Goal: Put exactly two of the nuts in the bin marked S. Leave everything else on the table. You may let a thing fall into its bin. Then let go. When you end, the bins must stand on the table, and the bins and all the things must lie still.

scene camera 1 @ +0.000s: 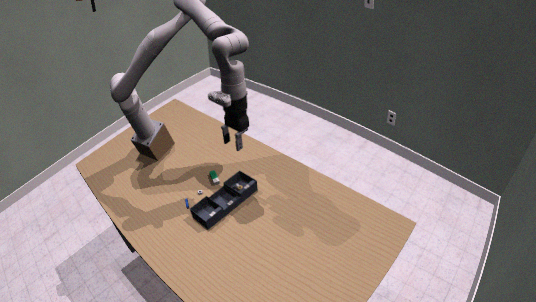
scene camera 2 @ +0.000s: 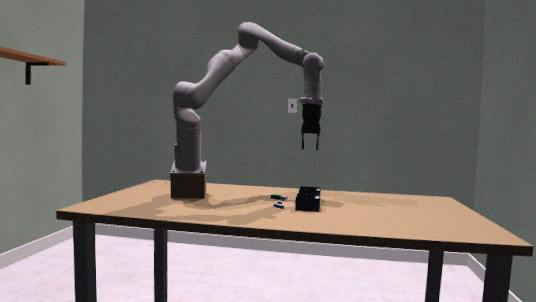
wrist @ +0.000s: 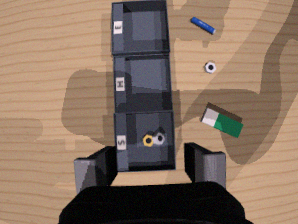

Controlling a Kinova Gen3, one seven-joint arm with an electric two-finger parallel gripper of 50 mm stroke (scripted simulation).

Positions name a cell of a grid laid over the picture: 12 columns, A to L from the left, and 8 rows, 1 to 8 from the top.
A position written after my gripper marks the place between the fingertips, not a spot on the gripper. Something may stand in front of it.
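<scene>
Visible: my gripper (scene camera 1: F4). Gripper in the wrist view (wrist: G6) too.
</scene>
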